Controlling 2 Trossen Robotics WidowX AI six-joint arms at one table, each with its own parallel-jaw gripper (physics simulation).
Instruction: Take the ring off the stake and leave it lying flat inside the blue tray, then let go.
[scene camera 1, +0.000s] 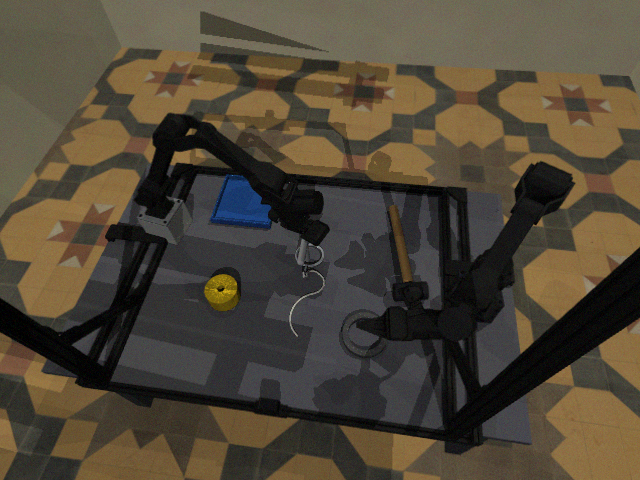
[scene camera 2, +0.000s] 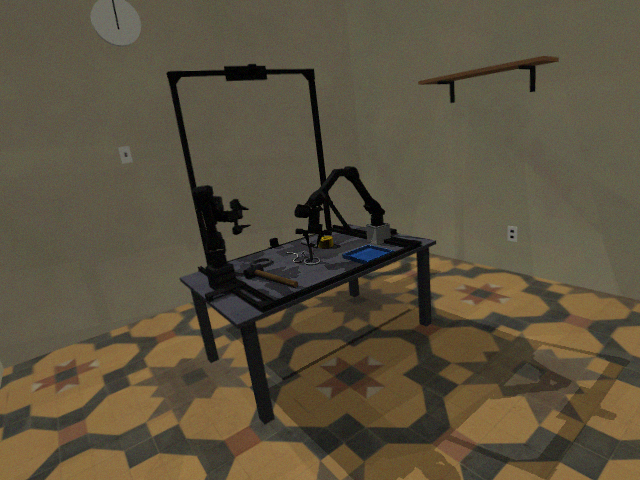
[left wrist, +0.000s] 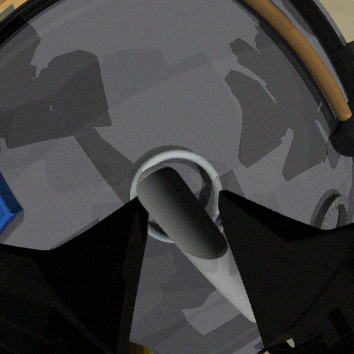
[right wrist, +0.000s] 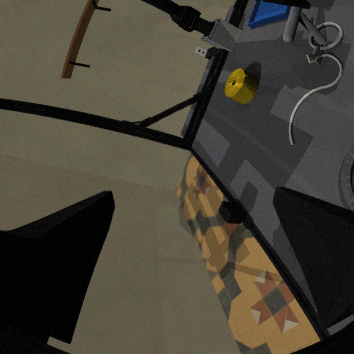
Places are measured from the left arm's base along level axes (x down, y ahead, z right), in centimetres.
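Where they show: left gripper, between the fingertips: (scene camera 2: 312, 248) (left wrist: 183, 200) (right wrist: 305, 5); right gripper, between the fingertips: (scene camera 1: 361, 325) (scene camera 2: 249, 217) (right wrist: 195, 197); left arm's base, origin of its link: (scene camera 1: 159, 208) (scene camera 2: 377, 224) (right wrist: 209, 29); right arm's base, origin of its link: (scene camera 2: 219, 265).
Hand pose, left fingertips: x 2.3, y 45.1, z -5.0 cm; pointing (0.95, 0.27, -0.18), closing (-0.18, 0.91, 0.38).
Observation:
Things, the pixels of their top centre, and the offset from my left fingertips. "spot": a spot on its surface instead.
- pale ring, a spot on its surface: (right wrist: 341, 36) (scene camera 1: 323, 257) spot: dx +7.1, dy +5.0, dz +1.5 cm
- grey stake, centre of its top: (left wrist: 232, 280) (right wrist: 290, 11) (scene camera 1: 303, 242) (scene camera 2: 308, 242) dx -2.6, dy +0.2, dz +4.2 cm
- blue tray, centre of its top: (scene camera 1: 246, 198) (scene camera 2: 368, 252) dx +5.8, dy -25.9, dz -12.0 cm
- curved white cord, a spot on its surface: (right wrist: 310, 93) (scene camera 1: 302, 299) spot: dx +7.7, dy +3.3, dz +16.0 cm
- yellow roll, centre of its top: (scene camera 1: 220, 288) (right wrist: 233, 81) (scene camera 2: 324, 238) dx +3.0, dy -18.3, dz +21.8 cm
- grey flat ring, a spot on its surface: (scene camera 1: 348, 345) spot: dx +6.6, dy +19.4, dz +25.5 cm
- hammer with a wooden handle, centre of its top: (left wrist: 322, 48) (scene camera 1: 403, 244) (scene camera 2: 270, 271) dx +3.0, dy +26.5, dz -7.2 cm
A pale ring (scene camera 1: 321, 254) (right wrist: 341, 36) lies around the lower part of a grey stake (left wrist: 185, 212) on the table; the ring also shows in the left wrist view (left wrist: 172, 154). My left gripper (scene camera 1: 306, 238) (left wrist: 183, 200) is above the ring, with its fingers on both sides of the stake, shut on it; part of the stake is hidden behind a finger. The blue tray (scene camera 1: 241, 202) (scene camera 2: 368, 253) lies flat, left of the stake in scene camera 1. No ring shows in it. My right gripper (scene camera 2: 242, 218) is open and empty, raised well away from the ring.
A curved white cord (scene camera 1: 310, 293) (right wrist: 310, 93) lies close to the ring. A yellow roll (scene camera 1: 222, 292) (scene camera 2: 326, 241) stands nearby. A grey flat ring (scene camera 1: 348, 345) and a hammer with a wooden handle (scene camera 1: 400, 245) lie below and beside the right arm. A black frame (scene camera 1: 356, 186) borders the table.

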